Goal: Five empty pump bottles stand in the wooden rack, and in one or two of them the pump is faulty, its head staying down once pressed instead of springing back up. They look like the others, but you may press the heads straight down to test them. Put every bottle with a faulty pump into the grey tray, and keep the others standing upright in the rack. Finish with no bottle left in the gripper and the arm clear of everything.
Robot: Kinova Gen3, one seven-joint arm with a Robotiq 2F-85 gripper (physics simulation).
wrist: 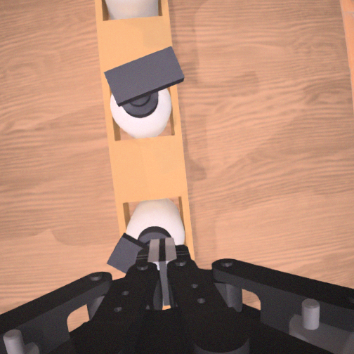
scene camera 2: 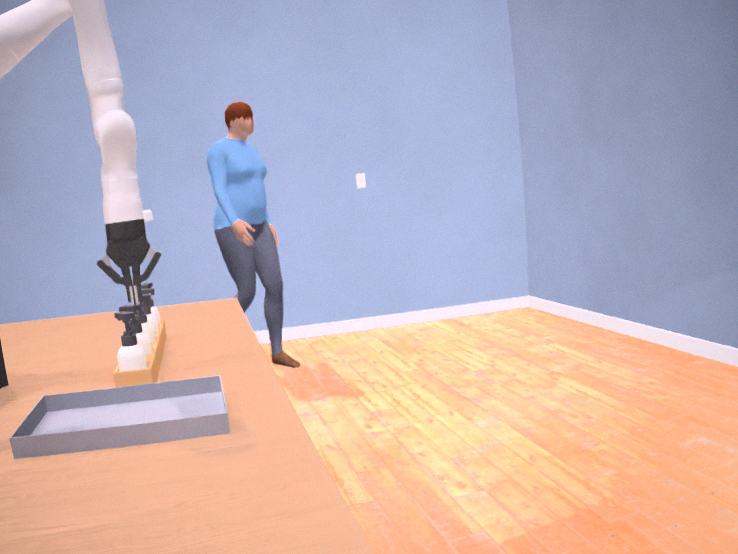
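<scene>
The wooden rack holds white bottles with dark pump heads in a row. In the scene view the nearest bottle stands upright and those behind it overlap. My gripper is shut and empty, pointing down at the row. In the wrist view its tips cover part of the pump head of one bottle; whether they touch it or it is pressed down is unclear. Another bottle with a raised-looking head stands beyond, and part of a third shows. No bottle shows in the grey tray.
The tray lies in front of the rack's near end on the wooden table. The table's right edge runs beside both. A person in a blue top stands beyond the table. Part of a black object shows at the left edge of the scene view.
</scene>
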